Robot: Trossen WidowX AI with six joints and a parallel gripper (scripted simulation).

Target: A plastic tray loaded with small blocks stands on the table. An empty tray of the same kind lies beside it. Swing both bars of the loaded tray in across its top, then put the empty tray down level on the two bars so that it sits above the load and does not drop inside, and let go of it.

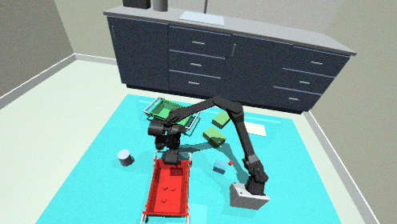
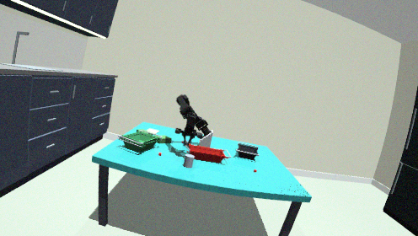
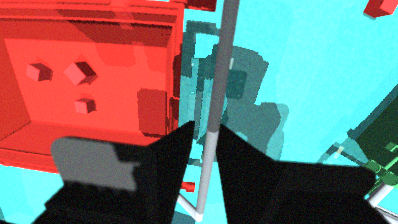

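The black tray is 26 cm behind my gripper tip, 51 cm to the left of it and 2 cm below it. Round my gripper tip: light blue block: 25 cm behind, 2 cm to the left, 5 cm below; white flat plate: 53 cm behind, 29 cm to the right, 7 cm below.
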